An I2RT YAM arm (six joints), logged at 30 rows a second.
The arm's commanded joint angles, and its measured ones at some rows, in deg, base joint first. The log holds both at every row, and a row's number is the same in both.
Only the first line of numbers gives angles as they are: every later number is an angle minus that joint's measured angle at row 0.
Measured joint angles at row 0:
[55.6 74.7 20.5 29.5 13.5 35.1]
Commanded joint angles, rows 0 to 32:
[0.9 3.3 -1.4 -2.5 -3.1 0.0]
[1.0 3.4 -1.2 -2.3 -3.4 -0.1]
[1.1 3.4 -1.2 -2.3 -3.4 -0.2]
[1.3 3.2 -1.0 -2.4 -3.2 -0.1]
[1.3 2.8 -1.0 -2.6 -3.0 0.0]
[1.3 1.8 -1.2 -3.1 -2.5 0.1]
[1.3 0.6 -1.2 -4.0 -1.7 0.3]
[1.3 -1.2 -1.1 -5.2 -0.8 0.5]
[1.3 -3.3 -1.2 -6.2 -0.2 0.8]
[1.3 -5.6 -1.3 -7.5 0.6 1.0]
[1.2 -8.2 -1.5 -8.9 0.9 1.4]
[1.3 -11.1 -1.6 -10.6 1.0 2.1]
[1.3 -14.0 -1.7 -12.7 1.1 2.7]
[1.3 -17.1 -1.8 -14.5 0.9 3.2]
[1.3 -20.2 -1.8 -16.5 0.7 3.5]
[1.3 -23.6 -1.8 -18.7 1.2 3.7]
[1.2 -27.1 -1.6 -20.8 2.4 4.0]
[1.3 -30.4 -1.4 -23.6 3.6 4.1]
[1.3 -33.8 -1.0 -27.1 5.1 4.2]
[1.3 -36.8 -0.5 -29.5 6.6 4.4]
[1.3 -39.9 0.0 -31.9 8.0 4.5]
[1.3 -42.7 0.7 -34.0 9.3 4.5]
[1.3 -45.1 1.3 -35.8 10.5 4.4]
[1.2 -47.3 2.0 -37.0 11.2 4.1]
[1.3 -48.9 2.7 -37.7 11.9 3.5]
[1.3 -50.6 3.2 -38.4 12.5 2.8]
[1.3 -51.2 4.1 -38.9 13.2 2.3]
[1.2 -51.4 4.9 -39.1 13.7 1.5]
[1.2 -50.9 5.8 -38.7 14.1 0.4]
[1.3 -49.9 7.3 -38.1 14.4 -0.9]
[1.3 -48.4 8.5 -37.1 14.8 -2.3]
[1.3 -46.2 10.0 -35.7 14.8 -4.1]
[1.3 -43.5 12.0 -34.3 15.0 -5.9]
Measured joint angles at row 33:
[1.0 -49.5 4.9 -37.2 11.5 0.8]
